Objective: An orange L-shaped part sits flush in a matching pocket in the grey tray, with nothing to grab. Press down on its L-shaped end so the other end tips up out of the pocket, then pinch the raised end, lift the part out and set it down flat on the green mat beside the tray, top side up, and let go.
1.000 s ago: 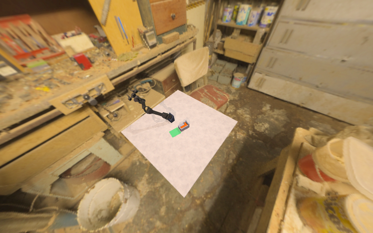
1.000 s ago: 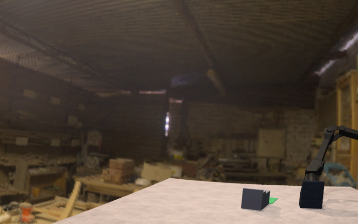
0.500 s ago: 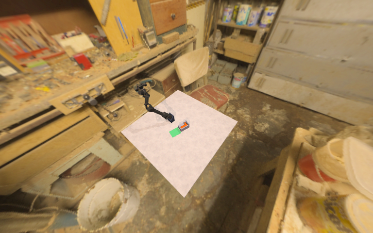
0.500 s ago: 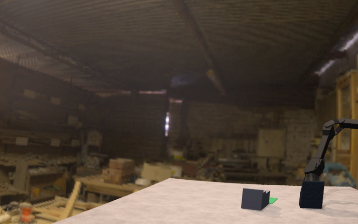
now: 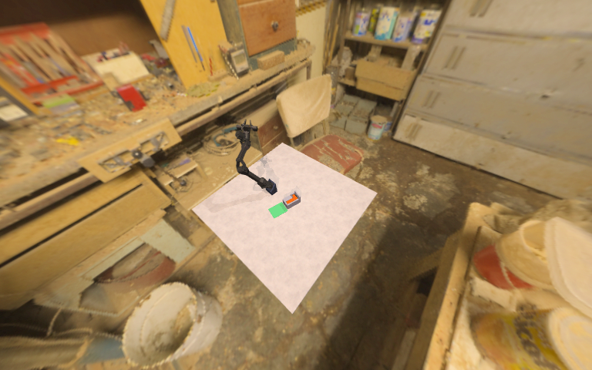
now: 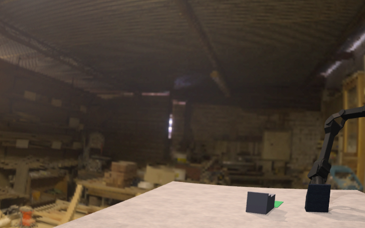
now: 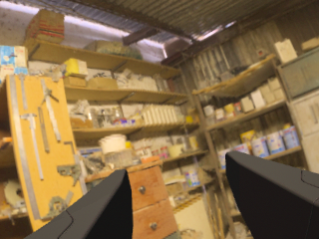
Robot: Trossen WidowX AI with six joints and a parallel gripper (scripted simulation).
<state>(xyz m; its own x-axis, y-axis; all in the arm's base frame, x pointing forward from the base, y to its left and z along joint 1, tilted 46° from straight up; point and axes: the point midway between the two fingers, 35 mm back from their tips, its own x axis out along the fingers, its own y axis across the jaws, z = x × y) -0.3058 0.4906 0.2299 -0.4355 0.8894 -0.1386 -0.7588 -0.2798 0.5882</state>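
The orange L-shaped part is 650 mm ahead of my gripper tip, 530 mm below it and 180 mm to the right of it. Round my gripper tip: green mat (590 mm below, 590 mm ahead, 340 mm to the right).
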